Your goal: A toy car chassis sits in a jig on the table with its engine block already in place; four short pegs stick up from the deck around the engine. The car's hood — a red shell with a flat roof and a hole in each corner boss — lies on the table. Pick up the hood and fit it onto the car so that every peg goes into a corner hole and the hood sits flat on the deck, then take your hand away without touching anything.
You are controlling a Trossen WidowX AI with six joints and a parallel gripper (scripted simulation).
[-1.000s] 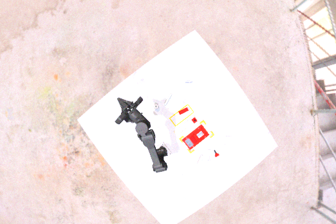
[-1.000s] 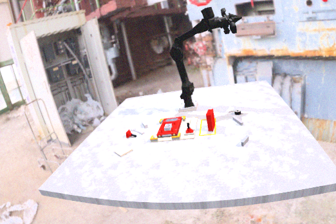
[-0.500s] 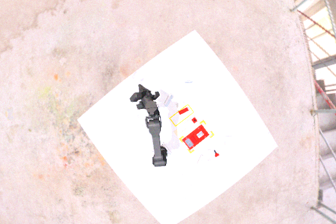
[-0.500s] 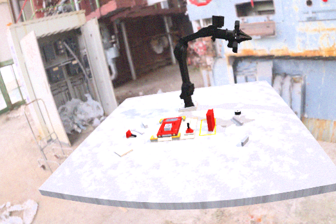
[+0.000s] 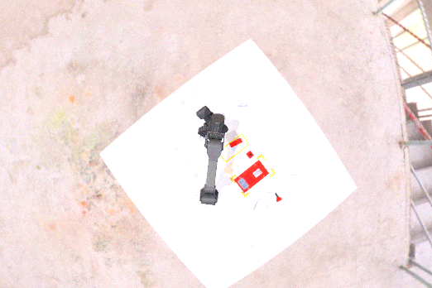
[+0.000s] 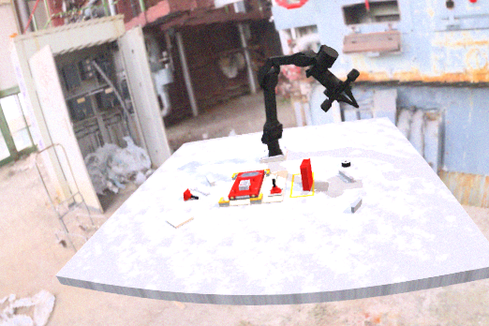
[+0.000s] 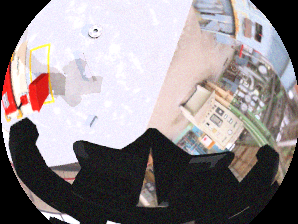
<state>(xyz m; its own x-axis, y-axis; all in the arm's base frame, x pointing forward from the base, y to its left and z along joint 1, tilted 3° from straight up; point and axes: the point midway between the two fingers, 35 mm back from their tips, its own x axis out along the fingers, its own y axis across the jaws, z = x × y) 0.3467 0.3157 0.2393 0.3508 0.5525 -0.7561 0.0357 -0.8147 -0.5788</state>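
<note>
The red hood lies 10 mm behind my gripper tip, 210 mm to the right of it and 210 mm below it. Also, from my gripper tip: pale flat piece (100 mm ahead, 680 mm to the right, 260 mm below); then black ring (130 mm behind, 40 mm to the right, 250 mm below).
</note>
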